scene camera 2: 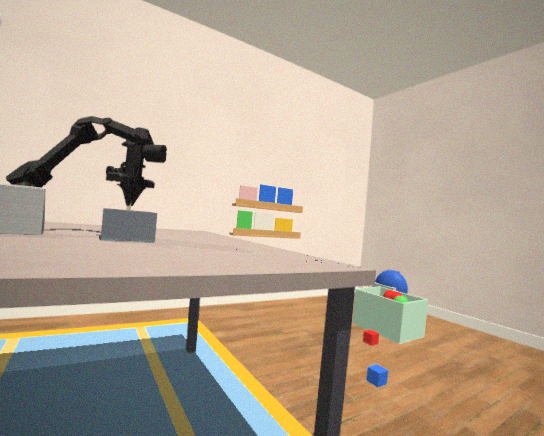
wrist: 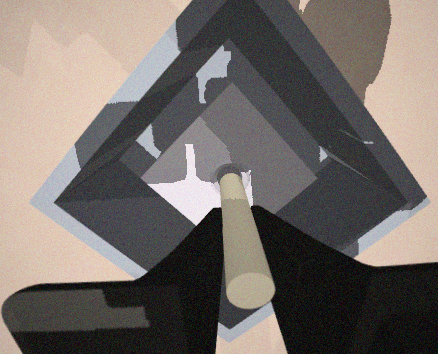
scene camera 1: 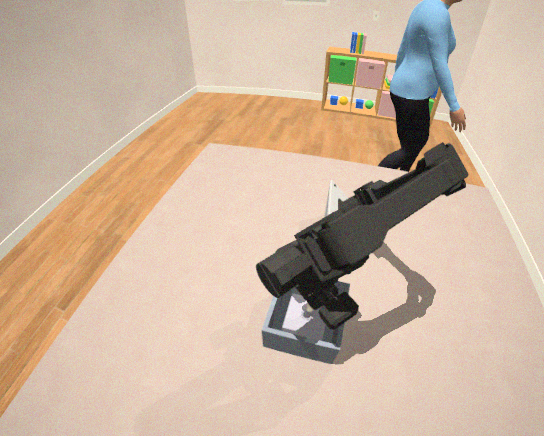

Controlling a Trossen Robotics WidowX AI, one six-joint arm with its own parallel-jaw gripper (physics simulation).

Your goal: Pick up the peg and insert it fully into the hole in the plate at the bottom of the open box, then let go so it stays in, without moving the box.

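Places are measured from the arm's base along level axes (x back, y right, z up), in centimetres.
Pixels of known places: gripper, fingertip midpoint: (scene camera 2: pixel 129 206) (wrist: pixel 236 215) (scene camera 1: pixel 309 302); arm's base at its link origin: (scene camera 2: pixel 19 200).
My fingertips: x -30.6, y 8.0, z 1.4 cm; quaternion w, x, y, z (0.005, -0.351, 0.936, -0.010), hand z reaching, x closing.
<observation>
Ahead of a thing's pixels: the offset from my fingertips to its top centre.
My gripper (scene camera 2: pixel 129 204) (wrist: pixel 236 215) points down, shut on the peg, with its fingertips just above the rim level of the box in scene camera 2. The beige round peg @(dx +0.2, dy -0.2, dz +4.7 cm) (wrist: pixel 242 245) (scene camera 2: pixel 129 207) stands nearly upright between the fingers and reaches down into the open grey box @(dx -0.1, dy +0.1, dz -1.5 cm) (scene camera 1: pixel 300 345) (scene camera 2: pixel 129 226) (wrist: pixel 90 237). The pale plate @(dx -0.1, dy +0.1, dz -5.2 cm) (wrist: pixel 187 200) (scene camera 1: pixel 291 316) lies at the box's bottom, partly in shadow. In the wrist view the peg's lower end overlaps the near part of the dark round hole (wrist: pixel 228 167). I cannot tell whether that end has entered the hole.
The box walls surround the peg on all sides. The arm (scene camera 1: pixel 355 235) (scene camera 2: pixel 132 160) reaches over the box on the table (scene camera 2: pixel 225 285). A grey block (scene camera 2: pixel 22 210) stands under the arm's base. A person (scene camera 1: pixel 425 55) stands beyond the table by a shelf unit (scene camera 1: pixel 324 82).
</observation>
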